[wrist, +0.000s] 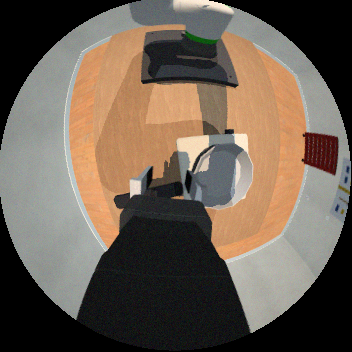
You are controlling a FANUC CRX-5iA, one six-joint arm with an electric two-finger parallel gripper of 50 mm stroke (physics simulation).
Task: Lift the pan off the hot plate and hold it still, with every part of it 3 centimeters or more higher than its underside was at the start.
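Places are measured from the arm's base along level axes (x ahead, y left, z up), in metres.
Pixels of known places: gripper, fingertip midpoint: [168, 174]; arm's base, origin of the base link: [198, 44].
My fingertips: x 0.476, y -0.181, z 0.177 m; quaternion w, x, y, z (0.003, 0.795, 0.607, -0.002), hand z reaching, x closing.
Observation:
For each thing: its middle in the pictures, then the offset to it from my fingertips. "*": a spot on its surface instead. Level surfaces: height alone.
- grey round pan, body centre: [190, 186] dx +0.064, dy +0.043, dz -0.091 m
- cream square hot plate, body centre: [216, 169] dx +0.054, dy +0.144, dz -0.169 m
- wooden table, its level: dz -0.203 m
- small black part, surface spot: [229, 132] * dx -0.061, dy +0.197, dz -0.156 m
The grey round pan [218, 176] sits on the cream square hot plate [188, 144], right of centre in the wrist view. Its black handle [173, 189] points left and passes below the gap between the fingers. My gripper [168, 174] is open, with nothing between its fingers. The left finger is over the handle's length, and the right finger is close to the pan's left wall in the view. The right finger and gripper body hide part of the pan's wall and the handle's joint. The height of the fingertips above the handle is hard to tell.
The dark base plate [150, 75] of the arm stands on the wooden table [172, 102] at the top of the view. A small black part [229, 132] is at the hot plate's far edge. A dark red slatted object [321, 152] lies beyond the table's right edge.

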